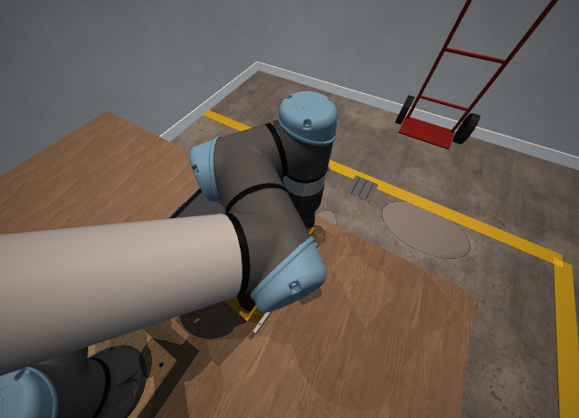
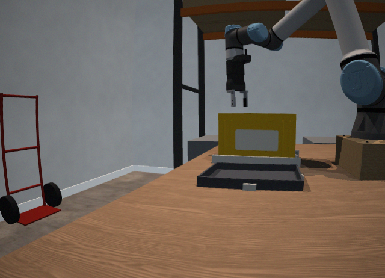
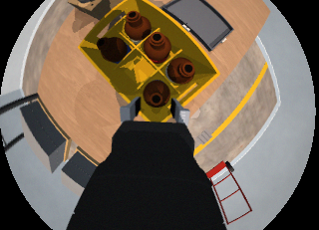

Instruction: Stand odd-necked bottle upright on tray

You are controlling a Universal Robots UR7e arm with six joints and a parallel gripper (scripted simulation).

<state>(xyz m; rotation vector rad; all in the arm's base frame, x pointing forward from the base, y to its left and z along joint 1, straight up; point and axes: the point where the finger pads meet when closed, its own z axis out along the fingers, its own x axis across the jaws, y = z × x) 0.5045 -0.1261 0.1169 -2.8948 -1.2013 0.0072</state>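
My gripper is now 14 cm above the yellow crate, 9 cm past it and 5 cm to the right of it. Also, from my hand: glass bottle: 18 cm behind, 13 cm below; then dark tray: 34 cm to the left, 21 cm below, 11 cm behind.
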